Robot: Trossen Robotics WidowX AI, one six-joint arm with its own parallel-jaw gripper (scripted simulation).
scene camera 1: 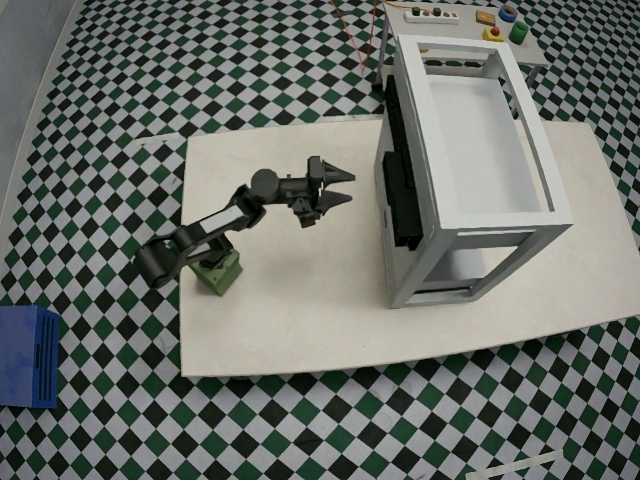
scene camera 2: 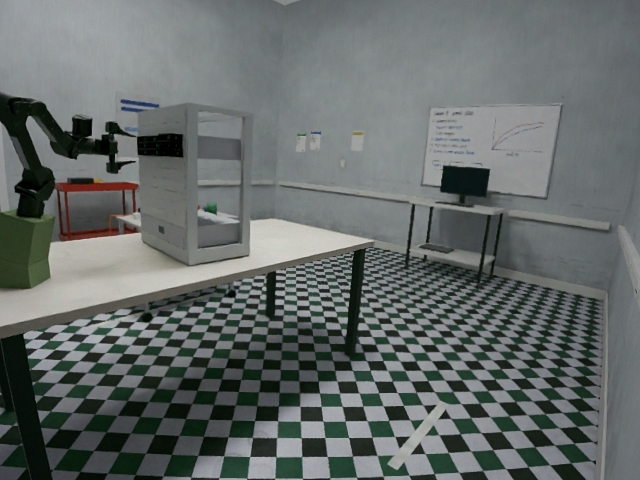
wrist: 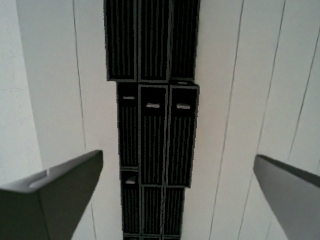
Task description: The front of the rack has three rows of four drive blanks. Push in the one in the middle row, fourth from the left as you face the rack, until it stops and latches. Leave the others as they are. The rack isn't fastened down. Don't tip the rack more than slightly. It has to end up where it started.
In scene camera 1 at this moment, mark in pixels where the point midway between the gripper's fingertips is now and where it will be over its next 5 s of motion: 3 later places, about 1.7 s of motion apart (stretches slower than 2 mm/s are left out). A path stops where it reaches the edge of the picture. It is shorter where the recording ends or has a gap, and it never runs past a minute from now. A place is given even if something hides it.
The gripper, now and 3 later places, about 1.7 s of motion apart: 354, 188; 372, 221; 391, 220; 403, 220
